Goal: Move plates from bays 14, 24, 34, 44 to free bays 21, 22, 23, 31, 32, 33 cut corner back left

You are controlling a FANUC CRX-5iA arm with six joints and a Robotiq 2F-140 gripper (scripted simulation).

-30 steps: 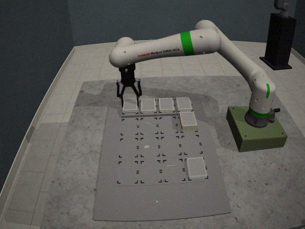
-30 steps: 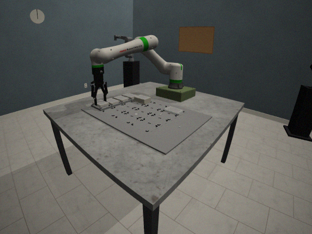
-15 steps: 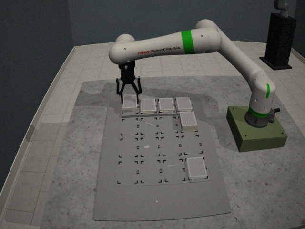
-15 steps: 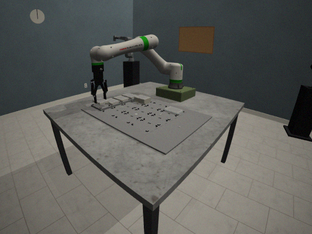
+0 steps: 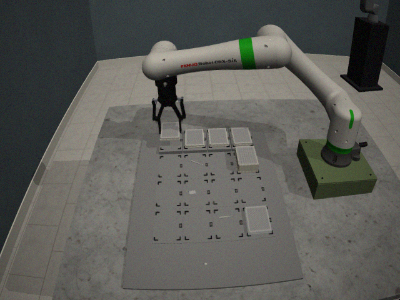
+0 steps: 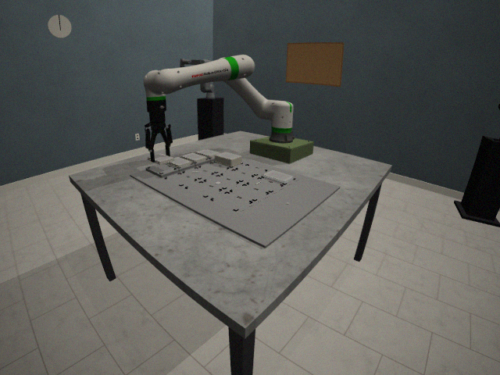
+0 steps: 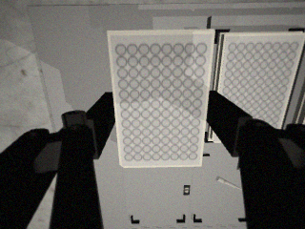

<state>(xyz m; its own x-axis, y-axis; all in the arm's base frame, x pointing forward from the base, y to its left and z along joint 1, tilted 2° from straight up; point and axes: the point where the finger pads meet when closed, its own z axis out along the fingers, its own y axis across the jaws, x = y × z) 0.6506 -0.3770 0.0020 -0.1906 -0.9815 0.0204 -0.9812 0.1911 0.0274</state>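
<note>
My gripper is now 110 mm past the white pointed piece, 490 mm to the right of it and 90 mm above it. The rest, counted from my hand: sealed deep-well block: 280 mm behind, 220 mm to the left, 70 mm below.
</note>
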